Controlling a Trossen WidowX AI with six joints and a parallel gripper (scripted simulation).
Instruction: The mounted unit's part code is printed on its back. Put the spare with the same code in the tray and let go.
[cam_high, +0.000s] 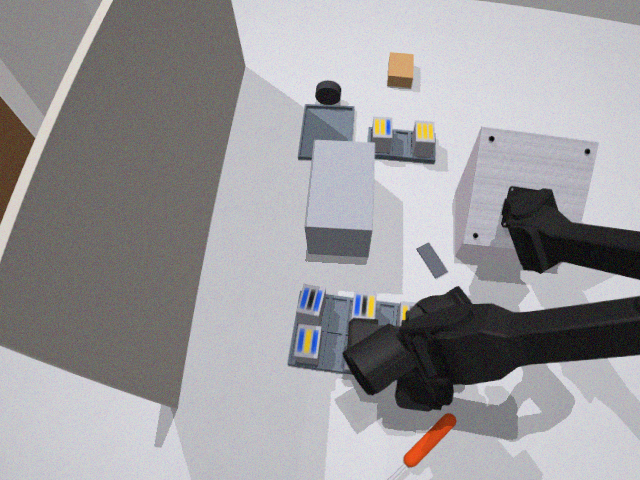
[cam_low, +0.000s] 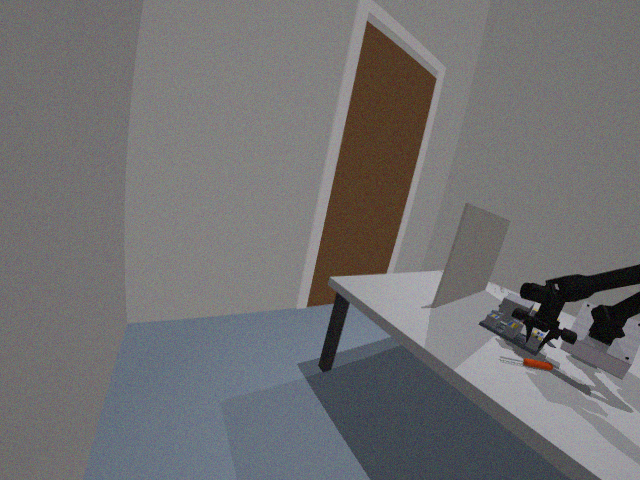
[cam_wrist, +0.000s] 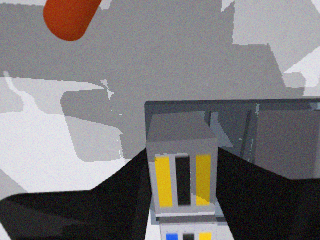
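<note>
Right now the dark flat tray is 410 mm to the right of my gripper tip, 180 mm ahead of it and 10 mm below it. Round my gripper tip: tall grey panel (370 mm ahead, 220 mm to the right, 210 mm above); rack (390 mm to the right, 40 mm ahead, 10 mm below); mounted unit (230 mm to the right, 130 mm ahead, 30 mm above).
</note>
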